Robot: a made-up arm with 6 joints.
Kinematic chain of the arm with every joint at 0, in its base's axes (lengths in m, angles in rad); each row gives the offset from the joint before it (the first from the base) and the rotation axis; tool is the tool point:
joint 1: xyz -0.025 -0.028 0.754 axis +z
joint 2: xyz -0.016 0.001 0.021 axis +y
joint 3: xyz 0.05 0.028 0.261 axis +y
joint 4: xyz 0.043 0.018 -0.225 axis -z
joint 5: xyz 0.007 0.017 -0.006 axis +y
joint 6: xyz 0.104 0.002 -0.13 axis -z
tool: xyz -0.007 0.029 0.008
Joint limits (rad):
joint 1: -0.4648..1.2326
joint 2: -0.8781..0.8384
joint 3: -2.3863..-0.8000
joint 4: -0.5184..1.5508
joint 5: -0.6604..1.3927
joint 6: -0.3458..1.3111
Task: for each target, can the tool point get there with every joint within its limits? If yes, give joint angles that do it. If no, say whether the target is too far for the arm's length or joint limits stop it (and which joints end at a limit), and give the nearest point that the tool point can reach.
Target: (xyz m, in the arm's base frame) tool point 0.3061 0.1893 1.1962
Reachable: yes | joints 0.4463 -0.0353 -1.5351 0.3545 0.1349 0.6830
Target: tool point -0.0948 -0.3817 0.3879
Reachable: no: joint limits stop it (at a limit: joint 1, joint 2, joint 3, joint 4, joint 6) | nearest point 0.1781 -0.2422 0.5694 | short by 0.356 m
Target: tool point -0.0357 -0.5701 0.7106
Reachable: no: joint limits stop it (at a limit: joint 1, joint 3, joint 4, joint 5, joint 6) | nearest point 0.1750 -0.2815 0.6954 | short by 0.358 m
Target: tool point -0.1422 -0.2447 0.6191
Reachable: no: joint limits stop it (at a limit: joint 1, joint 2, joint 3, joint 4, joint 6) | nearest point 0.1666 -0.2722 0.6351 | short by 0.310 m
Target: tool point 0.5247 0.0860 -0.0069
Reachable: no: too far | nearest point 0.3294 0.0455 0.5216 | short by 0.565 m
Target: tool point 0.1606 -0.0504 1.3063
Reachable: yes | joints 0.3065 -0.3370 -1.6996 1.2088 -0.2372 0.7177
